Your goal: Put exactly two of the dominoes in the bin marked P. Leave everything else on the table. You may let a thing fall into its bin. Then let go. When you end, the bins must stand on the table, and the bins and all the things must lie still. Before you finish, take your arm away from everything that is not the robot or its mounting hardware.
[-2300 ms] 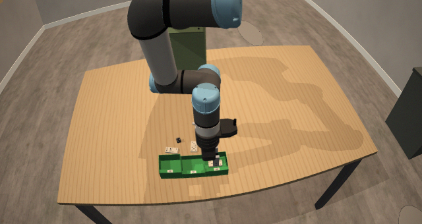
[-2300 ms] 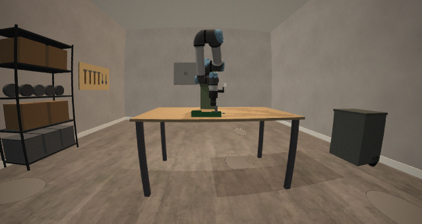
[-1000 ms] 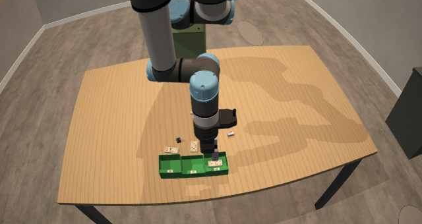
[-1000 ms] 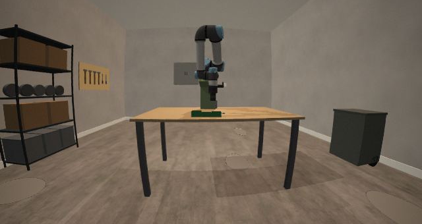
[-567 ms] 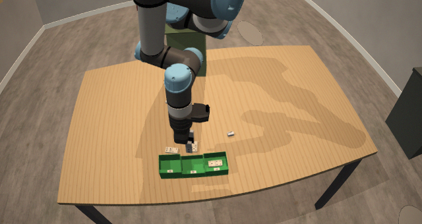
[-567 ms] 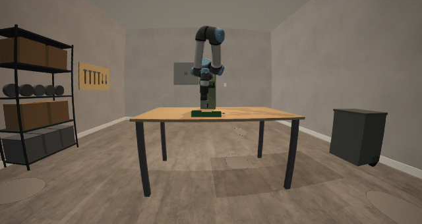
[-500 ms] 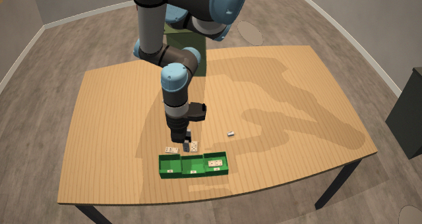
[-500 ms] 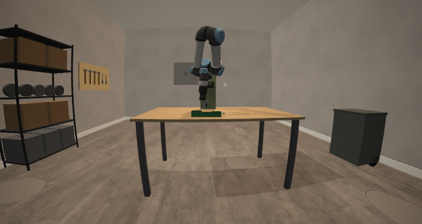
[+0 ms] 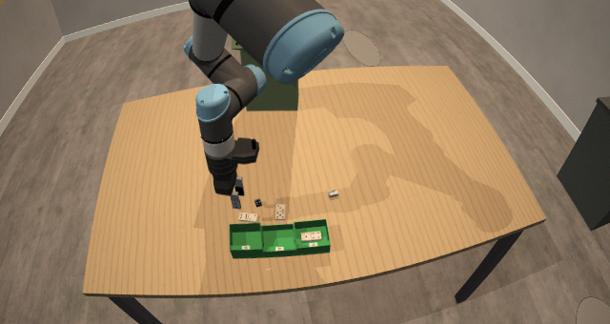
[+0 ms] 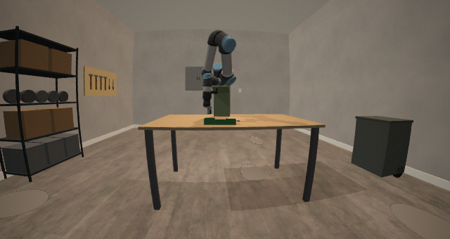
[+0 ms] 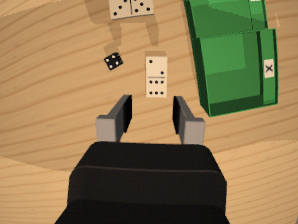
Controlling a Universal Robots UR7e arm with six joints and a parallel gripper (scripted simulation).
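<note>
The domino lies 180 mm to the left of my hand, 80 mm below it and 80 mm ahead of it. Also, from my hand: grey piece (250 mm to the left, 80 mm below, 60 mm behind); then bin marked P (100 mm to the left, 90 mm ahead, 60 mm below).
</note>
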